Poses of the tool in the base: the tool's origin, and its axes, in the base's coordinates. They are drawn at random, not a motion.
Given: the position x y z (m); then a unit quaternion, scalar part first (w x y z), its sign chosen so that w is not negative.
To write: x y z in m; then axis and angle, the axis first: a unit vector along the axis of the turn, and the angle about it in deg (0 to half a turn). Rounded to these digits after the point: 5 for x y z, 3 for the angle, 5 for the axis.
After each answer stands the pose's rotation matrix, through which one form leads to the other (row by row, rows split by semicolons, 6 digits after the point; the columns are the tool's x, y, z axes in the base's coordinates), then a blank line. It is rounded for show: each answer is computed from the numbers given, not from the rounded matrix.
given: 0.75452, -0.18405, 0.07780, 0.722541, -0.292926, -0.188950, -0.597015
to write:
0.75452, -0.18405, 0.07780, -0.42371, -0.27331, -0.86358, 87.471
0.215742 0.973432 0.076714; -0.752039 0.115535 0.648914; 0.622811 -0.197690 0.756985

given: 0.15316, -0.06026, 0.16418, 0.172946, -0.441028, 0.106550, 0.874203
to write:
0.15316, -0.06026, 0.16418, -0.44778, 0.10818, 0.88758, 160.082
-0.551168 -0.396363 -0.734241; 0.208397 -0.917474 0.338841; -0.807951 0.033745 0.588283

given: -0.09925, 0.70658, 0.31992, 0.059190, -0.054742, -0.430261, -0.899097
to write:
-0.09925, 0.70658, 0.31992, -0.05484, -0.43102, -0.90068, 173.213
-0.987000 0.153542 0.047502; -0.059328 -0.622744 0.780173; 0.149371 0.767212 0.623758

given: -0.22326, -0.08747, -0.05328, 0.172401, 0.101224, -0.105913, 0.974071
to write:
-0.22326, -0.08747, -0.05328, 0.10276, -0.10752, 0.98888, 160.145
-0.920063 -0.357303 0.160680; 0.314420 -0.918121 -0.241236; 0.233718 -0.171431 0.957072

